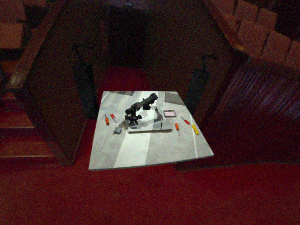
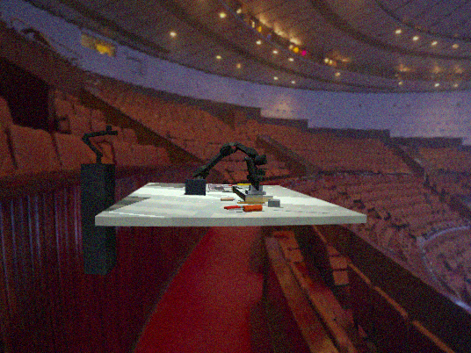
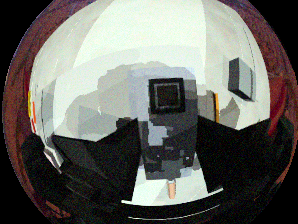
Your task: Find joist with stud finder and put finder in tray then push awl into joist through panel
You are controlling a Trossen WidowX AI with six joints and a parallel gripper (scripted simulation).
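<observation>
Now: gripper tip 11 cm to the left of the thin orange tool, 6 cm above it and 5 cm past it. Round my gripper tip: tray: 50 cm to the left, 26 cm behind, 5 cm below; stud finder: 2 cm above, 1 cm ahead; grey block: 17 cm to the right, 7 cm ahead, 5 cm below.
</observation>
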